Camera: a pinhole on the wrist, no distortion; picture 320 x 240 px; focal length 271.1 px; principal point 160.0 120.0 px. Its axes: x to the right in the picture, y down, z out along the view. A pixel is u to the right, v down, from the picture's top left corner.
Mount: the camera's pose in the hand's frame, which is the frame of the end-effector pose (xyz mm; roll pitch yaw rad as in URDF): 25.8 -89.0 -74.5 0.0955 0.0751 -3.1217
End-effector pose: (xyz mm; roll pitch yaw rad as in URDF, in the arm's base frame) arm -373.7 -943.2 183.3 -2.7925 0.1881 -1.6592
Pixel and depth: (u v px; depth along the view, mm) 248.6 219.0 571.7
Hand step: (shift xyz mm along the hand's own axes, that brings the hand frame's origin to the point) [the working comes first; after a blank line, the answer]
In the camera's frame: 186.8 208.8 571.7

-201.6 -246.9 498.8
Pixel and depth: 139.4 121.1 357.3
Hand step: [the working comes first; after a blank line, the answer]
In the camera's frame: -27.2 1.4 357.3

25.5 -56.4 282.3
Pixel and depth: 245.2 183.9 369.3
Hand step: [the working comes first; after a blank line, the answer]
In the camera's frame: 116.1 87.0 369.3

-117.1 -143.3 291.6
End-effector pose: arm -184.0 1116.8 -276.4 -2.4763 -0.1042 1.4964
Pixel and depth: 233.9 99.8 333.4
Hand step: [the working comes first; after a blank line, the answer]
In the camera's frame: 90.9 -24.8 333.4

-90.7 -34.8 247.3
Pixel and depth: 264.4 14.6 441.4
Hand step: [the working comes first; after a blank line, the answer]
In the camera's frame: 170.0 -171.6 441.4

-179.6 119.9 334.6
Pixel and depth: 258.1 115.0 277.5
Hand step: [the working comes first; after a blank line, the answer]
In the camera's frame: 100.4 -5.1 277.5

-95.6 -59.9 192.9
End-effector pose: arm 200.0 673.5 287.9 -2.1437 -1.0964 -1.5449
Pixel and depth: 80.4 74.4 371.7
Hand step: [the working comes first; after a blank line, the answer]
In the camera's frame: -109.1 -62.5 371.7

105.4 10.3 296.7
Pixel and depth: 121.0 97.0 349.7
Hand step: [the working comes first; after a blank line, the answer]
In the camera's frame: -50.3 -29.7 349.7

48.8 -25.7 273.6
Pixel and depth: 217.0 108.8 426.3
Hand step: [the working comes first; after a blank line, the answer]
In the camera's frame: 89.6 -17.6 426.3

-96.4 -33.2 340.3
